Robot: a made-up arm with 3 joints. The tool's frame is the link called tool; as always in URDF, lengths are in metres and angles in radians. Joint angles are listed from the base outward.
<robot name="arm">
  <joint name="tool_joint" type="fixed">
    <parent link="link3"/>
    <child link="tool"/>
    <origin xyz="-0.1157 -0.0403 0.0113" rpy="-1.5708 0 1.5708"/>
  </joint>
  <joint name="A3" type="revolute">
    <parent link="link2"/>
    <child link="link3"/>
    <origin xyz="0.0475 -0.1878 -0.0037" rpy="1.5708 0 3.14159"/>
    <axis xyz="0 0 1"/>
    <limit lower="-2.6" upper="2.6"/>
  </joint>
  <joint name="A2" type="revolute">
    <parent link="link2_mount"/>
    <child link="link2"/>
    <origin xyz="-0.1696 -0.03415 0.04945" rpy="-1.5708 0 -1.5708"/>
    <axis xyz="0 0 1"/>
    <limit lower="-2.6" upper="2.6"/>
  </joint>
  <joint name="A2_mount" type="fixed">
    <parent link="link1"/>
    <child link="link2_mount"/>
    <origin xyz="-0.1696 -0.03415 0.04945"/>
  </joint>
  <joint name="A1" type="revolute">
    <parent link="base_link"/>
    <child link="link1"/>
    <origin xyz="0 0 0.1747" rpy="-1.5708 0 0"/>
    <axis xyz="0 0 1"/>
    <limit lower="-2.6" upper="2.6"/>
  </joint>
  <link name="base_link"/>
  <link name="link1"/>
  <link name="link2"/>
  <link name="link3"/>
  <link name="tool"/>
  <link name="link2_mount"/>
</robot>
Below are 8 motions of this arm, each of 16 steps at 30 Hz.
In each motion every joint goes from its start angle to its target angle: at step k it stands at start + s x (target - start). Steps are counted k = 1, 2, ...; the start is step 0. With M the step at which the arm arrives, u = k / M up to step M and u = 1 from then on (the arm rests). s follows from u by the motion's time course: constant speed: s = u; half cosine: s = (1 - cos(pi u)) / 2; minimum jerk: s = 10 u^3 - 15 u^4 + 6 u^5.
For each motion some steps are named. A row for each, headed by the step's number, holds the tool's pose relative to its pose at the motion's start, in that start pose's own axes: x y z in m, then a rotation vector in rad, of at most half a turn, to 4 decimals.
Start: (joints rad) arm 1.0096 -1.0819 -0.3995
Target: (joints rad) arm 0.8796 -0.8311 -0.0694
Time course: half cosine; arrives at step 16
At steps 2, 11, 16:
2: -0.0018 -0.0002 0.0003 0.0105 -0.0149 -0.0004
11: -0.0351 -0.0030 -0.0023 0.2112 -0.3118 -0.0292
16: -0.0444 -0.0034 -0.0062 0.2701 -0.4032 -0.0457

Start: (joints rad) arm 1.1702 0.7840 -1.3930
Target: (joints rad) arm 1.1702 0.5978 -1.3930
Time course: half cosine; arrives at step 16
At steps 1, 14, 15, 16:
1: 0.0003 0.0002 -0.0001 -0.0003 0.0000 -0.0018
14: 0.0326 0.0164 -0.0059 -0.0317 0.0000 -0.1763
15: 0.0337 0.0167 -0.0060 -0.0326 0.0000 -0.1815
16: 0.0340 0.0169 -0.0061 -0.0329 0.0000 -0.1833

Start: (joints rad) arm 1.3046 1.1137 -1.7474
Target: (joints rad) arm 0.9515 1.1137 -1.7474
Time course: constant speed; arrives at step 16
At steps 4, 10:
4: 0.0127 -0.0185 -0.0198 -0.0780 -0.0390 -0.0139
10: 0.0327 -0.0492 -0.0457 -0.1950 -0.0974 -0.0348

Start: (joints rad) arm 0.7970 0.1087 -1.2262
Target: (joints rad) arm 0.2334 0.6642 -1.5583
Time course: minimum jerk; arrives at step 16
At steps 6, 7, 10, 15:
6: 0.0133 -0.0240 -0.0317 0.0176 -0.0614 0.1541
7: 0.0204 -0.0338 -0.0443 0.0143 -0.0848 0.2167
10: 0.0500 -0.0653 -0.0830 -0.0338 -0.1544 0.4127
15: 0.0815 -0.0907 -0.1110 -0.1137 -0.2055 0.5632

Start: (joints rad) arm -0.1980 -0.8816 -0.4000
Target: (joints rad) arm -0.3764 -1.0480 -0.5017
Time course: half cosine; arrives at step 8
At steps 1, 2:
1: 0.0012 0.0028 -0.0023 -0.0038 -0.0004 -0.0073
2: 0.0049 0.0108 -0.0088 -0.0143 -0.0015 -0.0284

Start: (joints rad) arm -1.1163 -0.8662 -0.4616
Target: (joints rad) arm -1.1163 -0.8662 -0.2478
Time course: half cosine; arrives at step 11
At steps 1, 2, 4, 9, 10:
1: -0.0005 0.0000 -0.0002 0.0000 -0.0043 0.0000
2: -0.0020 0.0000 -0.0007 0.0000 -0.0170 0.0000
4: -0.0071 0.0000 -0.0027 0.0000 -0.0625 0.0000
9: -0.0218 0.0000 -0.0101 0.0000 -0.1968 0.0000
10: -0.0232 0.0000 -0.0109 0.0000 -0.2095 0.0000

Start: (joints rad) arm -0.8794 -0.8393 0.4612
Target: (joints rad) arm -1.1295 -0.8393 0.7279
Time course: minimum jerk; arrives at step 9
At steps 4, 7, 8, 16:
4: -0.0247 0.0324 -0.0311 -0.0363 -0.1720 -0.0644
7: -0.0490 0.0766 -0.0792 -0.0954 -0.4000 -0.1442
8: -0.0512 0.0821 -0.0856 -0.1035 -0.4280 -0.1536
16: -0.0516 0.0831 -0.0868 -0.1050 -0.4330 -0.1552

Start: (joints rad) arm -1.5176 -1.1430 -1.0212
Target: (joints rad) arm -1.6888 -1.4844 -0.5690
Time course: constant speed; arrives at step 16
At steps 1, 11, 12, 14, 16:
1: 0.0012 0.0056 -0.0034 -0.0031 -0.0326 -0.0233
11: 0.0231 0.0641 -0.0399 -0.0667 -0.3452 -0.2526
12: 0.0264 0.0700 -0.0437 -0.0763 -0.3749 -0.2750
14: 0.0334 0.0816 -0.0513 -0.0974 -0.4333 -0.3195
16: 0.0413 0.0931 -0.0590 -0.1209 -0.4905 -0.3633

